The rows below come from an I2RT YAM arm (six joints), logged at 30 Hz.
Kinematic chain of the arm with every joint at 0, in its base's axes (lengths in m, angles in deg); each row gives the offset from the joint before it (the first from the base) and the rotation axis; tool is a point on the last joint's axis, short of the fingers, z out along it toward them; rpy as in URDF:
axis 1: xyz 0 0 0.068 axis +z
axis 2: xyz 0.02 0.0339 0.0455 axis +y
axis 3: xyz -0.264 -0.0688 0 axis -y
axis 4: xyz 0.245 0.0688 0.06 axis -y
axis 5: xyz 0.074 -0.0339 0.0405 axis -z
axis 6: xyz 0.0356 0 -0.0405 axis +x
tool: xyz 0 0 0 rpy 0 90 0
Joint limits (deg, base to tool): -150..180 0..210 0..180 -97..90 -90..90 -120..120
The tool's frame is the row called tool.
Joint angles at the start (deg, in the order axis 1, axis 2, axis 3, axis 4, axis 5, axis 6): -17.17 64.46 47.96 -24.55 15.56 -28.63
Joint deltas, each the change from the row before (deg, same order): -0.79 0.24 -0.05 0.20 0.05 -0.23; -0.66 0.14 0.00 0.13 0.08 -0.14; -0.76 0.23 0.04 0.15 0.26 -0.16; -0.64 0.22 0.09 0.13 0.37 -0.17; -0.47 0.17 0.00 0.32 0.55 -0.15
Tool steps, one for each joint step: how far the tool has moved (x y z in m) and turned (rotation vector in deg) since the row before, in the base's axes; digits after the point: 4 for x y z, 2 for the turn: -0.0004 -0.0034 -0.0009 -0.14 0.21 -0.68; -0.0005 -0.0028 -0.0003 -0.13 0.09 -0.63; -0.0004 -0.0034 -0.0004 -0.24 0.17 -0.85; -0.0003 -0.0030 -0.0001 -0.33 0.17 -0.81; -0.0002 -0.0024 -0.0001 -0.48 0.06 -0.79
